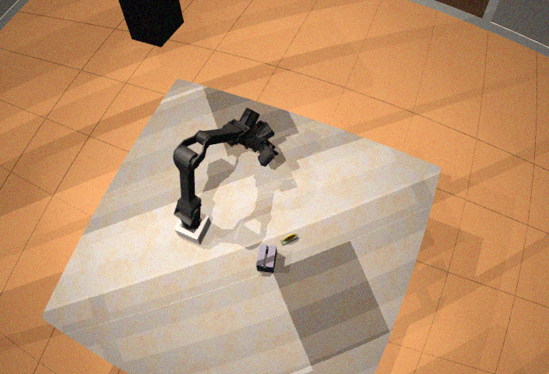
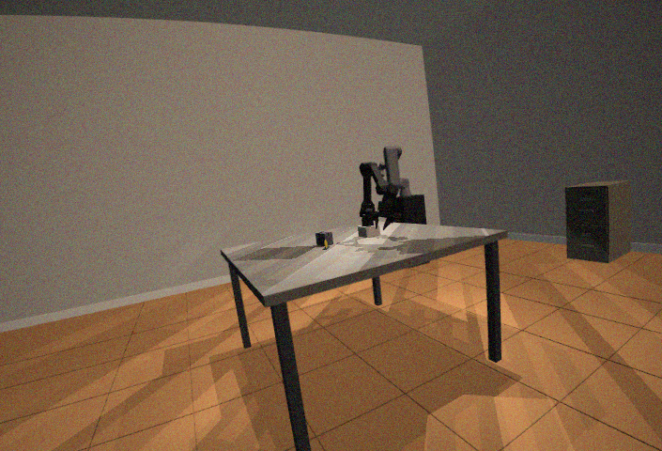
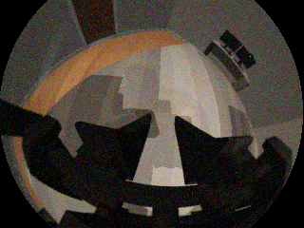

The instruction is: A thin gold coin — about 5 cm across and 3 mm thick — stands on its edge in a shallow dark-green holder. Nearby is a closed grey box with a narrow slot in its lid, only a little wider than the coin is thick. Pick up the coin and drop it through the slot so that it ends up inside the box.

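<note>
Now: the thin gold coin 27 cm to the right of my gripper tip, 19 cm ahead of it and 7 cm below it.
</note>
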